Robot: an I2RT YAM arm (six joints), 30 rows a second.
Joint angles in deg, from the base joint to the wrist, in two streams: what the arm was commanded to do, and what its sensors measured. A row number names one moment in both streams.
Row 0, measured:
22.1, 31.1, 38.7, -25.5, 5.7, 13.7
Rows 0 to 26, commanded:
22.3, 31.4, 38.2, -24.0, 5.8, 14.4
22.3, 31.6, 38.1, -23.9, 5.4, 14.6
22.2, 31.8, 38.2, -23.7, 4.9, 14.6
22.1, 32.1, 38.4, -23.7, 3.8, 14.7
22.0, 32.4, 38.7, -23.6, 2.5, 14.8
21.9, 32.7, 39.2, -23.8, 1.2, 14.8
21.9, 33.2, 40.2, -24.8, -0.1, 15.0
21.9, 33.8, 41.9, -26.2, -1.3, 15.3
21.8, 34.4, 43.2, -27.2, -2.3, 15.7
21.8, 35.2, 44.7, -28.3, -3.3, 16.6
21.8, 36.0, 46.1, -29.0, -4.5, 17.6
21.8, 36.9, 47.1, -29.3, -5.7, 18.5
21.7, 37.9, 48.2, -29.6, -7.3, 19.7
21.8, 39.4, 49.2, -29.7, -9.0, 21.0
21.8, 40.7, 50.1, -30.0, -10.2, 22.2
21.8, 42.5, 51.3, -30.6, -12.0, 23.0
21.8, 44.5, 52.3, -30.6, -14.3, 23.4
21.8, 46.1, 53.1, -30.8, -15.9, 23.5
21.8, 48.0, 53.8, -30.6, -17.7, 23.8
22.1, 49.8, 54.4, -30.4, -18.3, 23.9
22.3, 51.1, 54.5, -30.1, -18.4, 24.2
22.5, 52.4, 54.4, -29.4, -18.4, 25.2
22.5, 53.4, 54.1, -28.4, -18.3, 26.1
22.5, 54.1, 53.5, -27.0, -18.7, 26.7
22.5, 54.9, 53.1, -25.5, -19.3, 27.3
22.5, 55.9, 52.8, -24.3, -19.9, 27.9
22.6, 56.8, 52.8, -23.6, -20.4, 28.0
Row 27, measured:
22.2, 56.1, 53.1, -27.2, -17.1, 25.5
